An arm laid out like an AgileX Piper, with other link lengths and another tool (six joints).
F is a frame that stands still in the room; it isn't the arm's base.
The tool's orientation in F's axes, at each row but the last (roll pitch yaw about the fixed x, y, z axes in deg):
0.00, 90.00, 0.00
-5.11, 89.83, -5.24
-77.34, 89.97, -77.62
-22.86, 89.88, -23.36
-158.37, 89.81, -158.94
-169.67, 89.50, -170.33
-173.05, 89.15, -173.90
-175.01, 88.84, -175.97
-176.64, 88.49, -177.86
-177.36, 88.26, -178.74
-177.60, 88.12, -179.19
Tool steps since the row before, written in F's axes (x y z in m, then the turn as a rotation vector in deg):
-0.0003, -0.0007, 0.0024, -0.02, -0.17, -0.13
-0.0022, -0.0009, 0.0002, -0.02, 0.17, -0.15
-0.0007, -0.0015, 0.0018, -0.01, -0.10, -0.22
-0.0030, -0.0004, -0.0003, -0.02, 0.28, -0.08
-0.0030, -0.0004, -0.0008, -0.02, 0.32, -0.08
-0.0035, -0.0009, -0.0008, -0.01, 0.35, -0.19
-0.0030, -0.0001, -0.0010, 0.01, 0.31, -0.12
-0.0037, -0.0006, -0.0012, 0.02, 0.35, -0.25
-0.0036, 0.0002, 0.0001, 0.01, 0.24, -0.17
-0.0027, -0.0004, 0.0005, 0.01, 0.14, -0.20
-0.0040, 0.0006, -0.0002, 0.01, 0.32, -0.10
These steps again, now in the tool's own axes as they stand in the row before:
-0.0024, -0.0007, -0.0003, 0.13, -0.17, -0.02
-0.0002, -0.0009, -0.0022, 0.15, 0.17, -0.02
-0.0018, -0.0015, -0.0007, 0.22, -0.10, -0.01
0.0003, -0.0004, -0.0030, 0.08, 0.28, -0.02
0.0008, -0.0004, -0.0030, 0.08, 0.32, -0.02
0.0008, -0.0009, -0.0035, 0.19, 0.35, -0.01
0.0010, -0.0001, -0.0030, 0.12, 0.31, 0.01
0.0013, -0.0007, -0.0037, 0.25, 0.35, 0.02
0.0000, 0.0001, -0.0036, 0.17, 0.24, 0.01
-0.0004, -0.0005, -0.0027, 0.20, 0.14, 0.01
0.0003, 0.0005, -0.0040, 0.10, 0.32, 0.00

